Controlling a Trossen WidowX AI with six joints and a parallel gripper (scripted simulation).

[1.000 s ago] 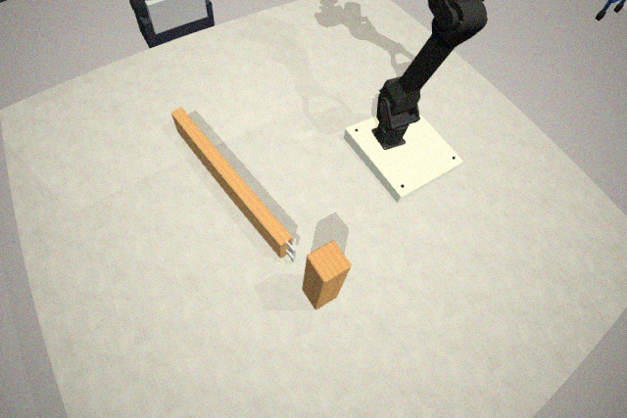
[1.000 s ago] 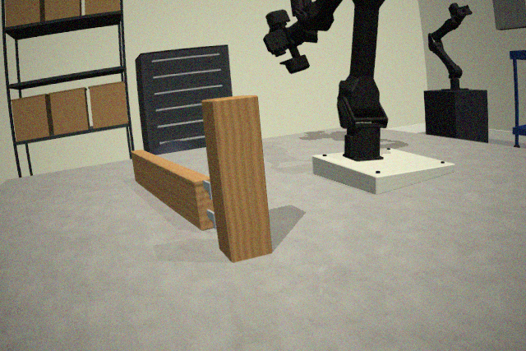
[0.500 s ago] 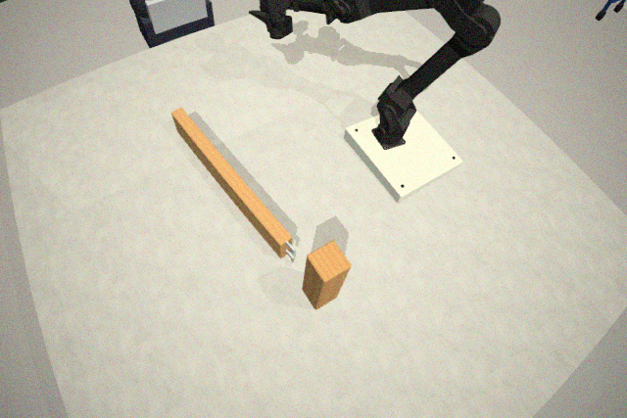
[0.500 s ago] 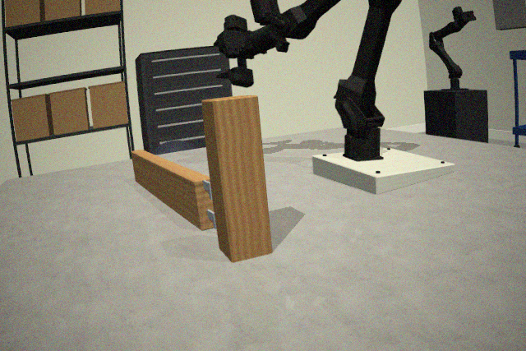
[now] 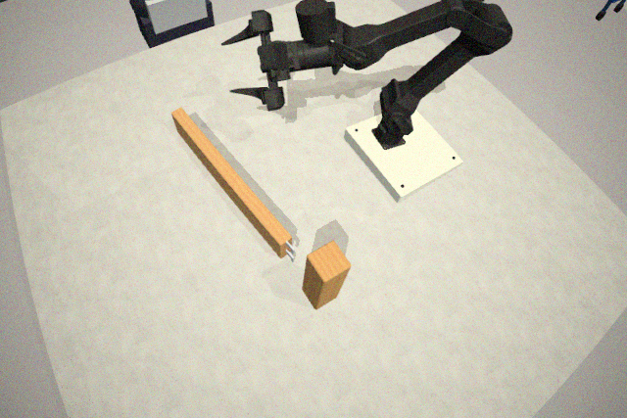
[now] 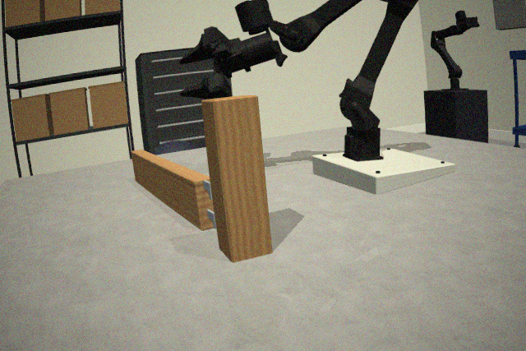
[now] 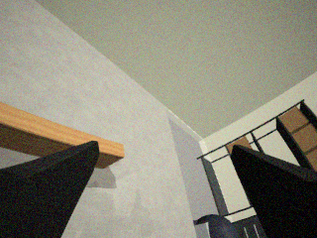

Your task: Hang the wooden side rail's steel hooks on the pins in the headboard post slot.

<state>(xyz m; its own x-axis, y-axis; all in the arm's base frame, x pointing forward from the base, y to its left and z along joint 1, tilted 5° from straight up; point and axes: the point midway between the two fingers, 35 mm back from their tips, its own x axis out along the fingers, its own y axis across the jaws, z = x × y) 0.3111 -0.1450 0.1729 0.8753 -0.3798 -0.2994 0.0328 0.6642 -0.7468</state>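
The headboard post lies 41 cm to the left of my gripper tip, 14 cm below it and 2 cm behind it.
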